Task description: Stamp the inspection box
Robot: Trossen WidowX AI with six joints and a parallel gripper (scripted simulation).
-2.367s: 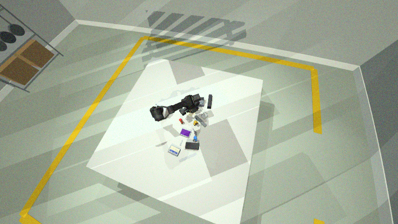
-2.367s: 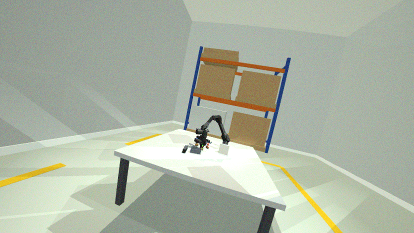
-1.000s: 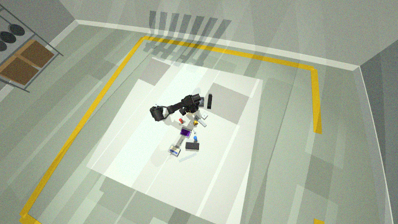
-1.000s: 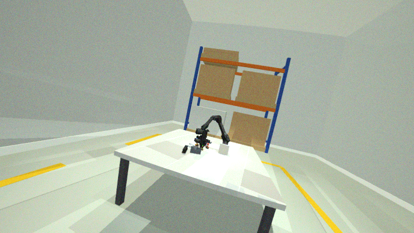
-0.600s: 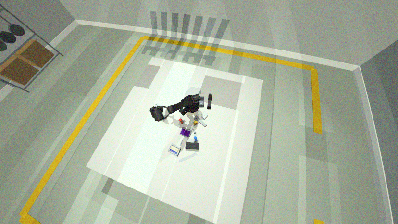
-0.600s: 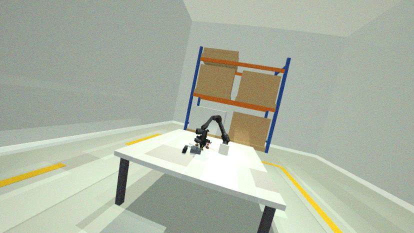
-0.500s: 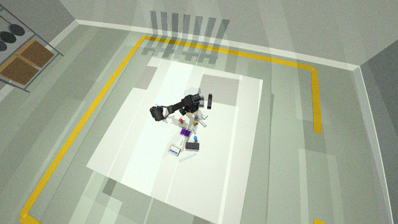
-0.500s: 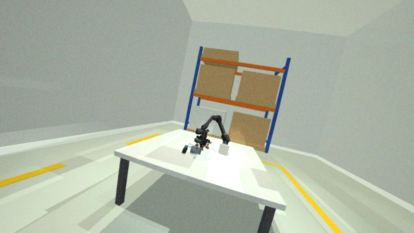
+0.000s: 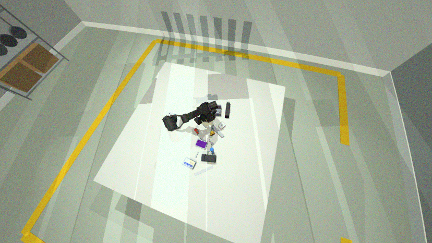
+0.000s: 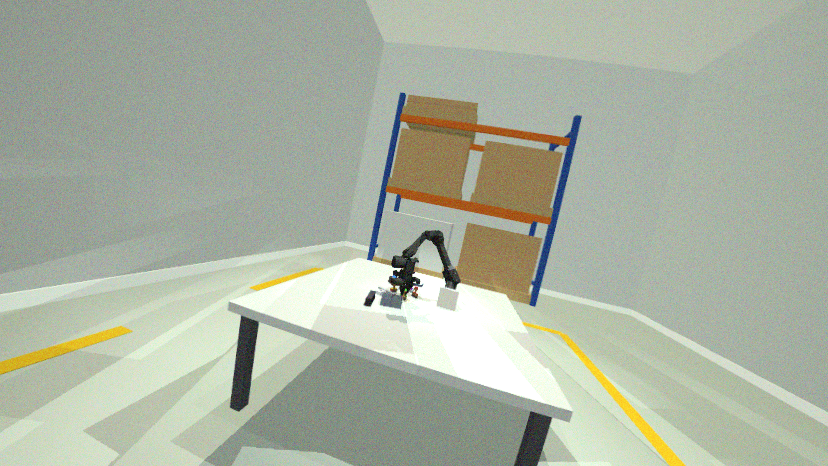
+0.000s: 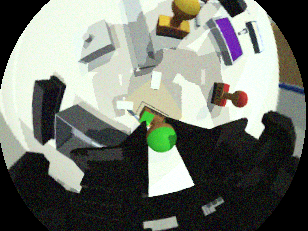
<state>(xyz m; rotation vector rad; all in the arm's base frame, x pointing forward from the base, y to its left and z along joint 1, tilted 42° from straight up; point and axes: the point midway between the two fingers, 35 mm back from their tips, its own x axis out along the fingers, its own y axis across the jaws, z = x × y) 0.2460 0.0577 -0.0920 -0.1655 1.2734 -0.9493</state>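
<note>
Now: the pale beige sheet 10 mm behind my gripper tip, 10 mm to the right of it and 30 mm below it. Round my gripper tip: green-knobbed stamp (right at my gripper tip); grey tray (30 mm ahead, 110 mm to the left, 20 mm below); red-knobbed stamp (40 mm behind, 120 mm to the right, 10 mm below).
</note>
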